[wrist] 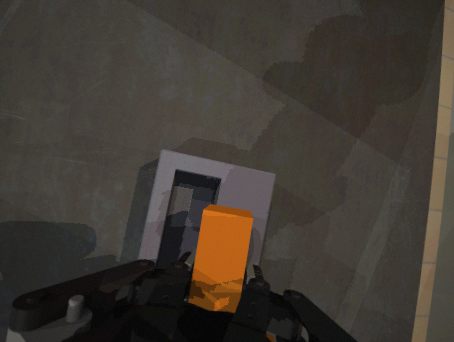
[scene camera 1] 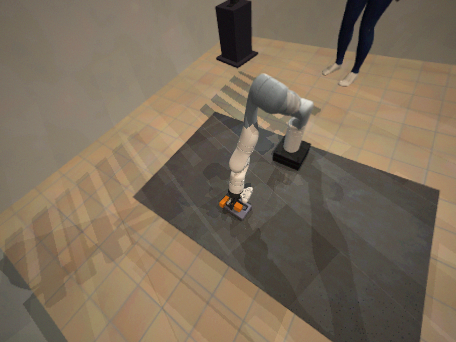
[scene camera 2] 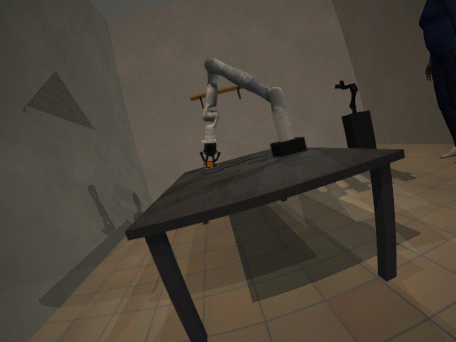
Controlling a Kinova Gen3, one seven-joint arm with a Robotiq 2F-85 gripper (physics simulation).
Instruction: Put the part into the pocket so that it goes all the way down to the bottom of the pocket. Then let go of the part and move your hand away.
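Places are measured from the arm's base along level axes (x left, y ahead, z down), in millimetres.
Pixels of known places: gripper, between the fingertips: (wrist: 221, 264) (scene camera 1: 233, 207); arm's base, origin of its link: (scene camera 1: 291, 146) (scene camera 2: 286, 140).
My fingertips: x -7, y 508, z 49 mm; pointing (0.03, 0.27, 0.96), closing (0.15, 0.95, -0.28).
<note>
For each thing: its top centre in the pictures, then the offset to it from my fingertips. Level surfaces: height alone.
- orange part, centre of its top: (wrist: 248, 321) (scene camera 1: 230, 203) (scene camera 2: 207, 160) dx -7, dy +10, dz -50 mm
- grey block, centre of its top: (wrist: 203, 254) (scene camera 1: 236, 205) (scene camera 2: 212, 166) dx +6, dy -17, dz -6 mm
- dark table, height of its surface: dz +30 mm
The orange part (scene camera 1: 239, 206) (scene camera 2: 209, 163) (wrist: 223, 245) is a long block, held between the fingers of my gripper (scene camera 1: 232, 202) (scene camera 2: 210, 160) (wrist: 221, 264) and sticking out on both sides of it. The grey block (scene camera 1: 242, 215) (wrist: 245, 187) lies on the table under the part. Its rectangular pocket (wrist: 184, 202) is left of its middle in the wrist view. There the part is offset right of the pocket, covering some of its right edge and the solid top. The part is not down in the pocket; its exact height above the block is unclear. The pocket's near end is hidden.
The dark table (scene camera 1: 350, 230) (scene camera 2: 280, 182) carries the arm's black base (scene camera 1: 291, 154) (scene camera 2: 288, 146), behind the gripper. The table's edge runs along the right of the wrist view. A black pedestal (scene camera 1: 235, 32) (scene camera 2: 359, 130) and a person (scene camera 1: 357, 35) (scene camera 2: 442, 65) stand beyond the table.
</note>
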